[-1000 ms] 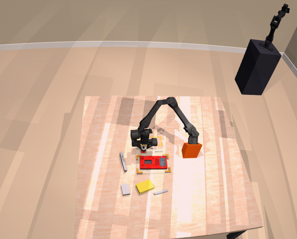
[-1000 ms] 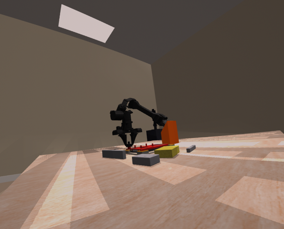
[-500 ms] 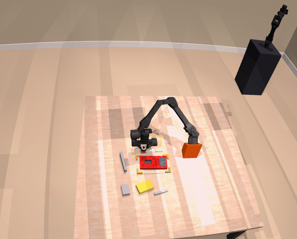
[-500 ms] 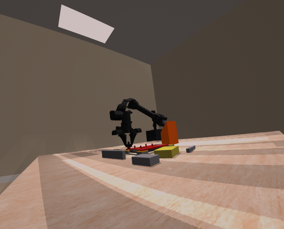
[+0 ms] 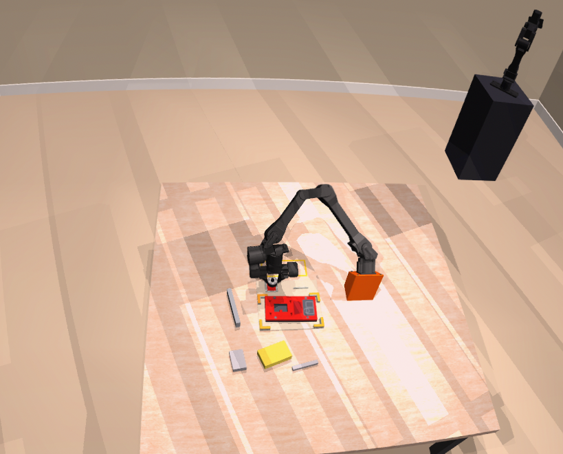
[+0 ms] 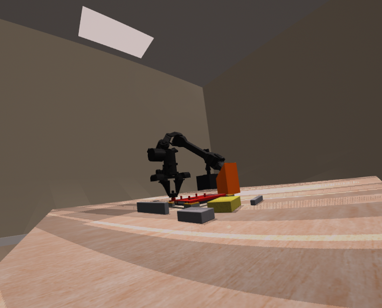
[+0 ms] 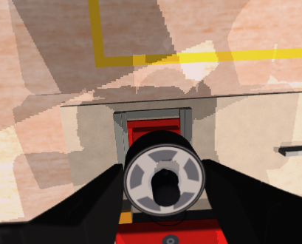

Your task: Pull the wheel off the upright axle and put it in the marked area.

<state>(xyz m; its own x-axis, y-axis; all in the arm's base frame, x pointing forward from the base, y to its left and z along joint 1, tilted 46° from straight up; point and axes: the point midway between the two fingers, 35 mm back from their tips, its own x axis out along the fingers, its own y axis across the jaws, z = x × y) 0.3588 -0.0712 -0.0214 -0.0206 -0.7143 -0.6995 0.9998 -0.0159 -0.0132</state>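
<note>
Right now my gripper tip is right at the mount. The rest, counted from my gripper tip: grey block: 330 mm to the left, 150 mm ahead, 30 mm below; then yellow block: 310 mm to the left, 20 mm below, 10 mm ahead; then wheel: right at my gripper tip.
</note>
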